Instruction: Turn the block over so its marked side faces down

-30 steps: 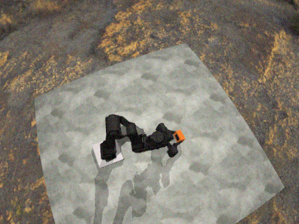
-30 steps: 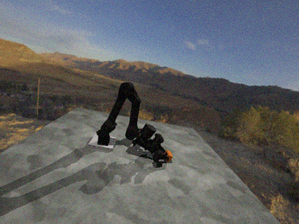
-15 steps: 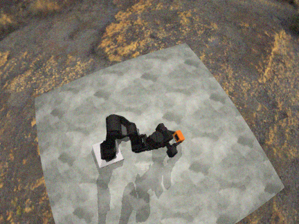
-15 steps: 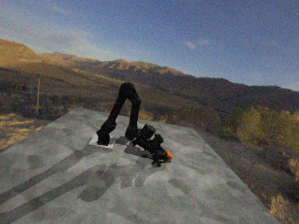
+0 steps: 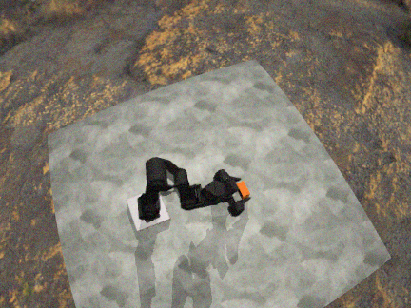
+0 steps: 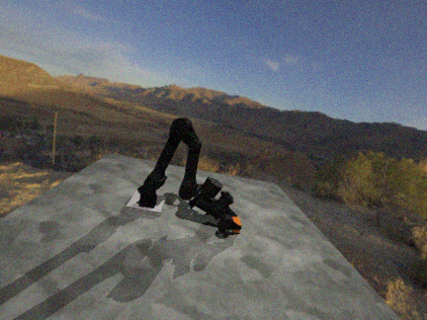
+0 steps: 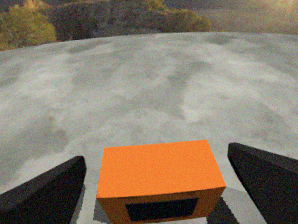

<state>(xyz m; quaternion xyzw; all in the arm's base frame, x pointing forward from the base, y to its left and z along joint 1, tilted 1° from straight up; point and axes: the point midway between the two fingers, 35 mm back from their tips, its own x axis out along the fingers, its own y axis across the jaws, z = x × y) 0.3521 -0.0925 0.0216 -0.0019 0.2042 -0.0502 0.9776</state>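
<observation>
The orange block lies 20 mm behind my gripper tip and 10 mm below it.
</observation>
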